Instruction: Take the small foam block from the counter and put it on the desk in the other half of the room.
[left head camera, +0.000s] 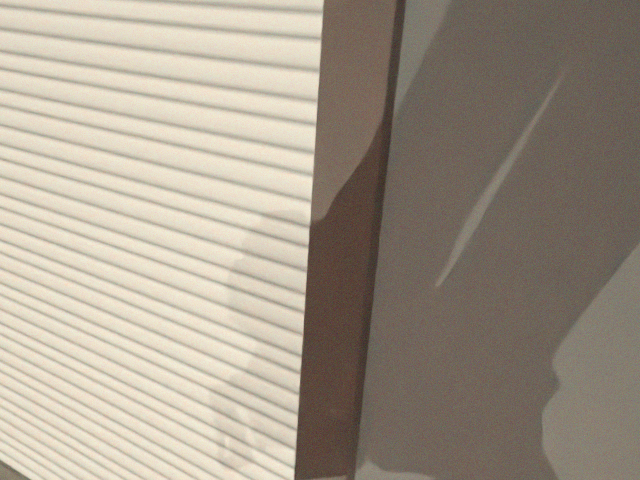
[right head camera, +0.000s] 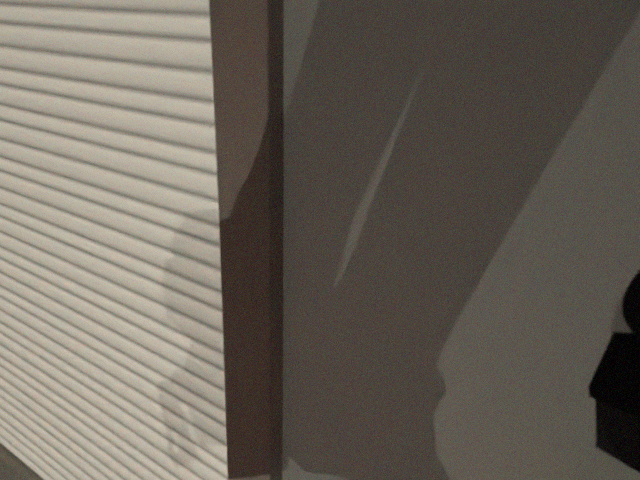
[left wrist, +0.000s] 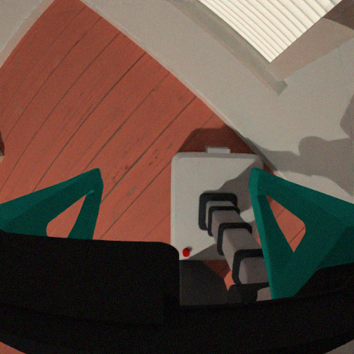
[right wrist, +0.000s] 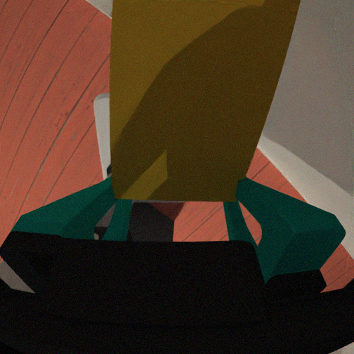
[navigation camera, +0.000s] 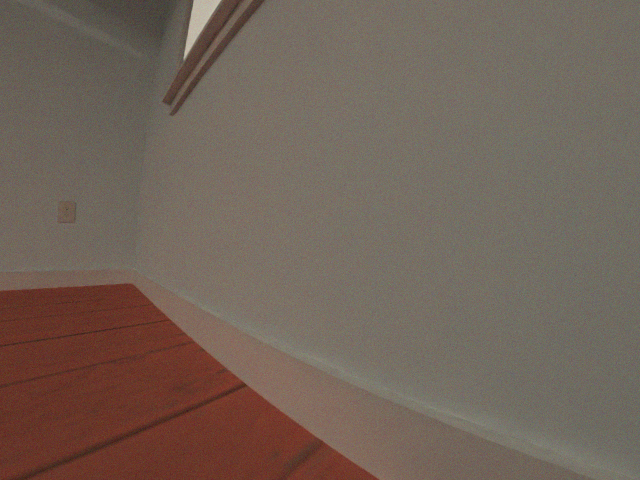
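Frame: origin at the left arm's base, x left, y back, z up, level; metres.
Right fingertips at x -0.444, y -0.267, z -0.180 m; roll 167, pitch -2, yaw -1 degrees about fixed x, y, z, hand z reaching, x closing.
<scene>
Offsets run from my right fingertips to a thing's top centre. "pt": to the spot under its first point. Level surfaces: height alone.
The foam block (right wrist: 195, 105) is yellow-brown and fills the upper middle of the right wrist view. My right gripper (right wrist: 177, 175) is shut on its near end, with one green finger on each side. Part of the block lies in shadow, and its far end runs out of that view. My left gripper (left wrist: 175, 176) is open, with its green fingers wide apart and no thing between them; the robot's own base and column show below and beyond them. The counter and the desk do not show in these views.
A window with a pleated blind @(pt dx +0.342, dy -0.447, dz +0.107 m) (left head camera: 155, 206) (right head camera: 108, 232) (left wrist: 272, 25) and a brown frame @(pt dx +0.184, dy -0.289, dz +0.067 m) (left head camera: 338, 310) (right head camera: 248, 310) is close in front. A grey wall (navigation camera: 387, 206) with a pale skirting board (navigation camera: 310, 392) runs along the reddish plank floor @(dz -1.230 m) (navigation camera: 129, 403) (left wrist: 115, 110). A wall socket (navigation camera: 66, 211) is at the far left.
</scene>
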